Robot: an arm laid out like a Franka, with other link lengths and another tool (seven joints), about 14 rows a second.
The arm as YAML. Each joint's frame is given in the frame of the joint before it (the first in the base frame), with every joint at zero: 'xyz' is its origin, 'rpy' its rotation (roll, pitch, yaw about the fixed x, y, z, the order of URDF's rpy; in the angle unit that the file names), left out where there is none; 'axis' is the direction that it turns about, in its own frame. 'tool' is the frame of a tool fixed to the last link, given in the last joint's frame.
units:
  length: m
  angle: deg
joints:
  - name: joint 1
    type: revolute
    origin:
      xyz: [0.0, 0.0, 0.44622]
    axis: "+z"
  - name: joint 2
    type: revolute
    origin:
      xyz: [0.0, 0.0, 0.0]
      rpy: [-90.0, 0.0, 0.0]
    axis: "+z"
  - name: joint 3
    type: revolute
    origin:
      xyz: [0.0, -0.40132, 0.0]
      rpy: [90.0, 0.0, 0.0]
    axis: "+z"
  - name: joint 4
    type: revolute
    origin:
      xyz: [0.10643, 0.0, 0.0]
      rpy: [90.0, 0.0, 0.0]
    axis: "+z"
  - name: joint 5
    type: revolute
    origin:
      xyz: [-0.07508, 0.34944, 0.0]
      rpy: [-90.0, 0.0, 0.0]
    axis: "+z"
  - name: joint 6
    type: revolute
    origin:
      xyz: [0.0, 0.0, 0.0]
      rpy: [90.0, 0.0, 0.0]
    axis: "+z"
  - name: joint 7
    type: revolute
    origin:
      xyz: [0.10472, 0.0, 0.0]
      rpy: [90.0, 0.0, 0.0]
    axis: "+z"
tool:
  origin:
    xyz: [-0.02, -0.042, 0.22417]
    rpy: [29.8, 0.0, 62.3]
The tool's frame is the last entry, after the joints.
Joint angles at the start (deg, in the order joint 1, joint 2, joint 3, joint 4, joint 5, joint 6, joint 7):
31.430 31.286 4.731 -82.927 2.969 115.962 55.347
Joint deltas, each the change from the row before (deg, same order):
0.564 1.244 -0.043 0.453 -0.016 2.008 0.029
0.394 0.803 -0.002 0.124 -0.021 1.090 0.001
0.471 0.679 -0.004 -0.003 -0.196 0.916 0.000
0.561 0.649 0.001 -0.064 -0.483 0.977 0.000
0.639 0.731 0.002 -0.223 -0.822 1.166 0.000
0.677 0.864 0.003 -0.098 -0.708 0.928 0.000
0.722 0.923 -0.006 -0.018 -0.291 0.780 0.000
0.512 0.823 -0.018 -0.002 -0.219 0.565 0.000
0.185 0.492 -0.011 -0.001 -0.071 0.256 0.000
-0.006 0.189 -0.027 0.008 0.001 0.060 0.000
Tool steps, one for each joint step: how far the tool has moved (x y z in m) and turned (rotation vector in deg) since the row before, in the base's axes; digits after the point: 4 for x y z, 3 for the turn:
0.0039 0.0107 -0.0084 0.711 -0.976 0.304
0.0004 0.0066 -0.0074 0.250 -0.323 0.296
-0.0013 0.0063 -0.0074 0.018 -0.280 0.471
-0.0021 0.0067 -0.0076 -0.161 -0.462 0.698
-0.0029 0.0068 -0.0099 -0.413 -0.606 0.942
-0.0039 0.0072 -0.0112 -0.460 -0.340 0.961
-0.0050 0.0082 -0.0114 -0.252 -0.006 0.816
-0.0037 0.0055 -0.0104 -0.276 0.102 0.577
-0.0014 0.0019 -0.0064 -0.178 0.157 0.199
0.0003 -0.0003 -0.0025 -0.081 0.091 -0.031

